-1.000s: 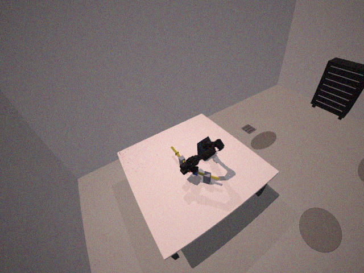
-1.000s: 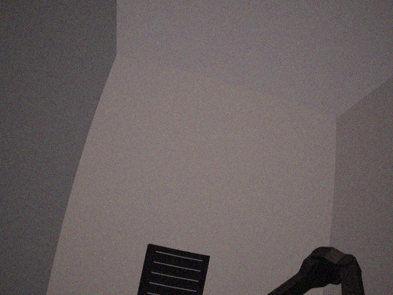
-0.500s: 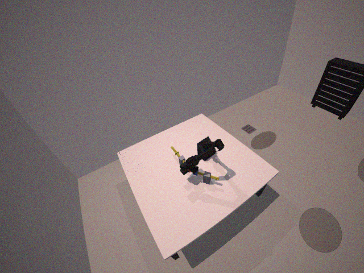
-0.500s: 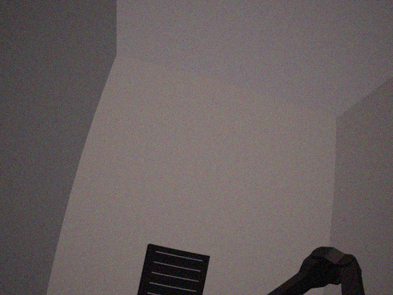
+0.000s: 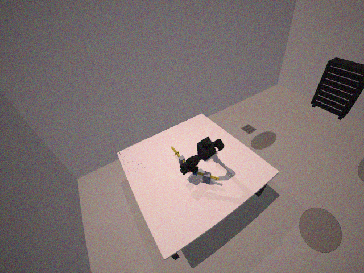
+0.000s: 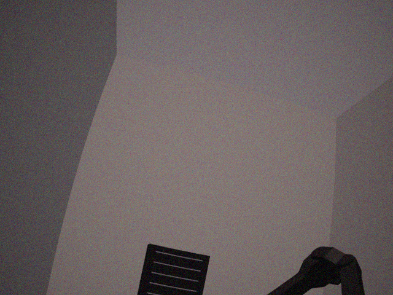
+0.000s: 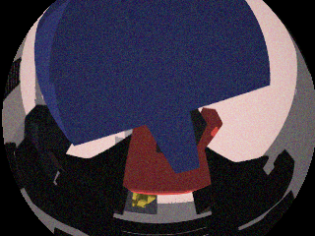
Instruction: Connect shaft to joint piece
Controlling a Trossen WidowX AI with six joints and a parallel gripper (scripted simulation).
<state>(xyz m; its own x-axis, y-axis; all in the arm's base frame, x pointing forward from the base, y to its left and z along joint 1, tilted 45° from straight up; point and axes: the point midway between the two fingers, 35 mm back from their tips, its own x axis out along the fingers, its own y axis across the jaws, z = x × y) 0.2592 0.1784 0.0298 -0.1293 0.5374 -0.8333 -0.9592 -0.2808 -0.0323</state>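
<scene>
Now: gripper tip 40 mm below the red square joint piece and 10 mm to the right of it.
</scene>
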